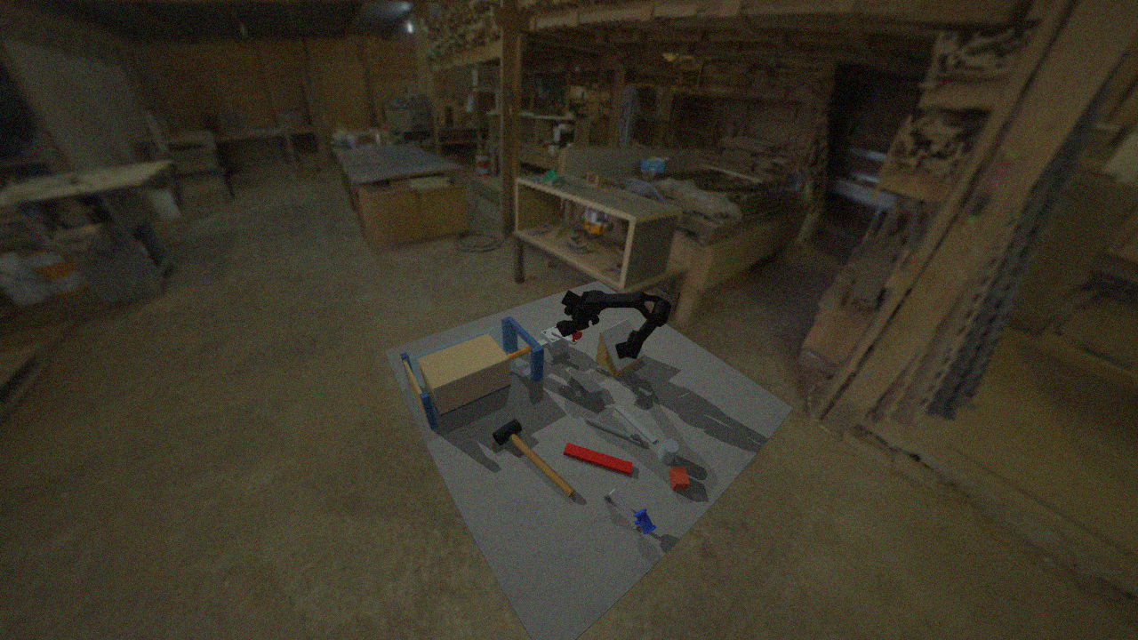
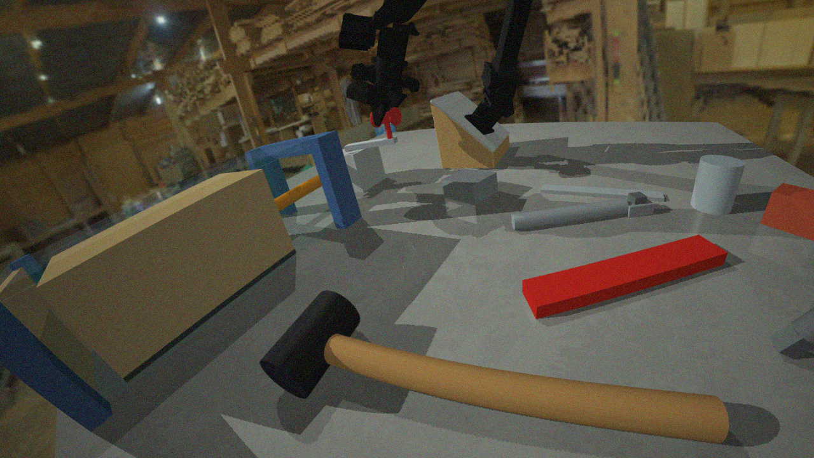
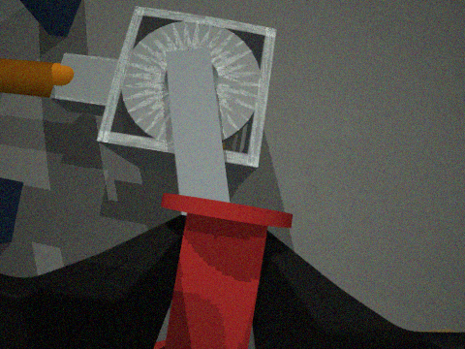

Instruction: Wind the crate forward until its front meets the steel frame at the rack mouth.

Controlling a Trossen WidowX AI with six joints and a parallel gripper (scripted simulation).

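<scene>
My gripper tip is now 3 cm above the winch handle with red knob, 2 cm to the left of it and 1 cm short of it. The rest, counted from my gripper tip: grey block 22 cm to the left, 12 cm below, 4 cm ahead; winch 10 cm below, 9 cm to the right, 2 cm ahead; flat grey strip 44 cm to the left, 13 cm below, 1 cm behind.
</scene>
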